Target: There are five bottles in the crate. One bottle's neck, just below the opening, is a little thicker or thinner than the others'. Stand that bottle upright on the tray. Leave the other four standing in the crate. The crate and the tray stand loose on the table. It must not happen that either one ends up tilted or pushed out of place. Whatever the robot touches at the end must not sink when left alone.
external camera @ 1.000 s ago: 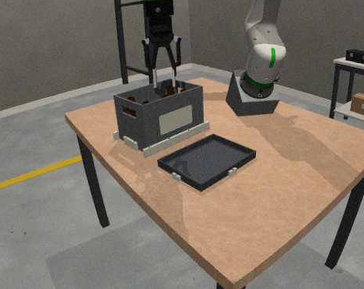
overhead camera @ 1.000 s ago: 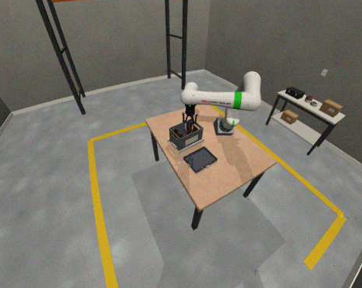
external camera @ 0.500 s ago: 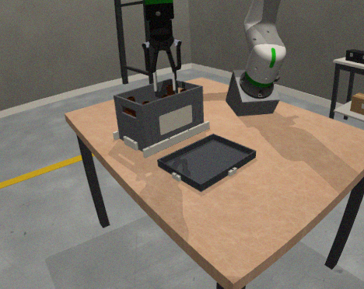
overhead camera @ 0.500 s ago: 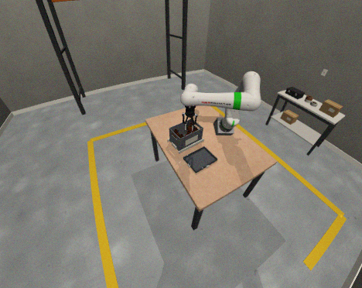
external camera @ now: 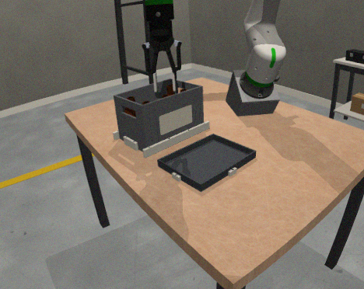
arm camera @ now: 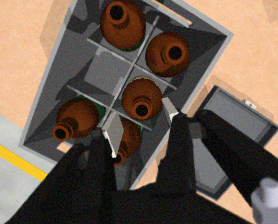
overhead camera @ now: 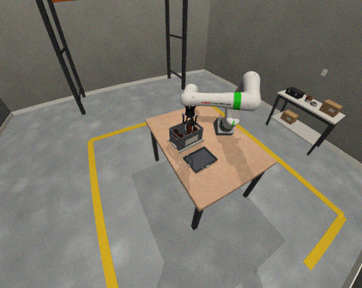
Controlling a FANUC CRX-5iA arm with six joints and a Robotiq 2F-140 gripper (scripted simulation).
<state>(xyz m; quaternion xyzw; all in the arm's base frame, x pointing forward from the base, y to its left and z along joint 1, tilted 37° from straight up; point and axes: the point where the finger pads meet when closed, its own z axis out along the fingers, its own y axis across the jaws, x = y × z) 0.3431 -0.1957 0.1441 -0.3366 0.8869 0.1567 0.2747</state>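
Now: hand 130 mm above the dark grey crate and 40 mm to the left of it. From my hand the other things lie so: dark tray: 230 mm to the left, 200 mm below, 20 mm ahead; bottle: 130 mm below, 90 mm to the right, 90 mm behind.
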